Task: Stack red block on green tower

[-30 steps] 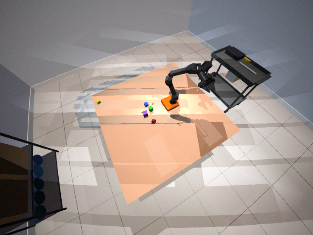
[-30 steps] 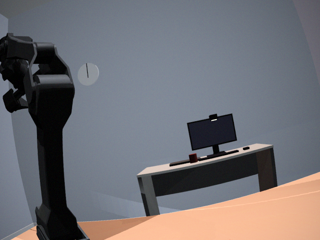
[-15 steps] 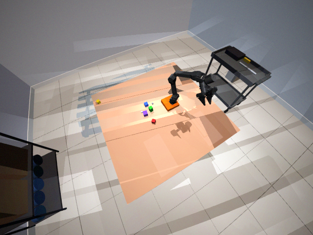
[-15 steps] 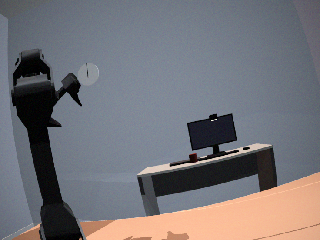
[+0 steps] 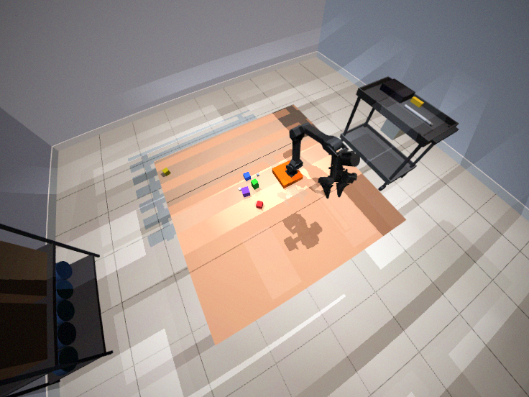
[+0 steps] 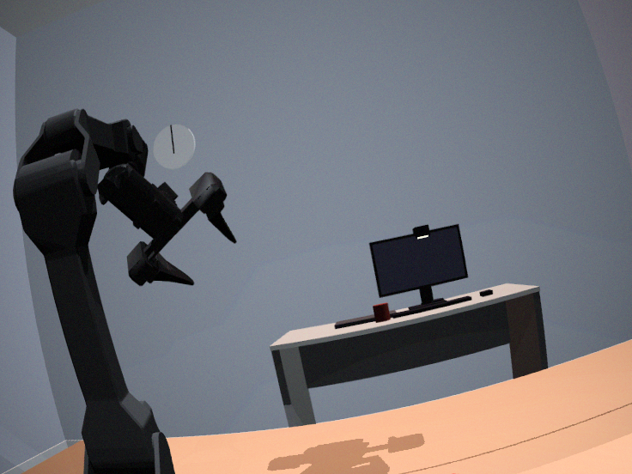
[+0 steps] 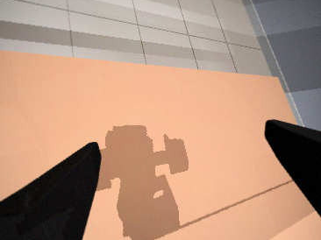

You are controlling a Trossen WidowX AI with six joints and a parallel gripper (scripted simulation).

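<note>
My gripper tip is now 320 mm to the left of the red block, 320 mm above it and 220 mm short of it. The rest, counted from my gripper tip: yellow block: 960 mm to the right, 610 mm ahead, 320 mm below; then blue block: 550 mm to the right, 310 mm below, 160 mm ahead; then purple block: 450 mm to the right, 310 mm below, 240 mm ahead.
</note>
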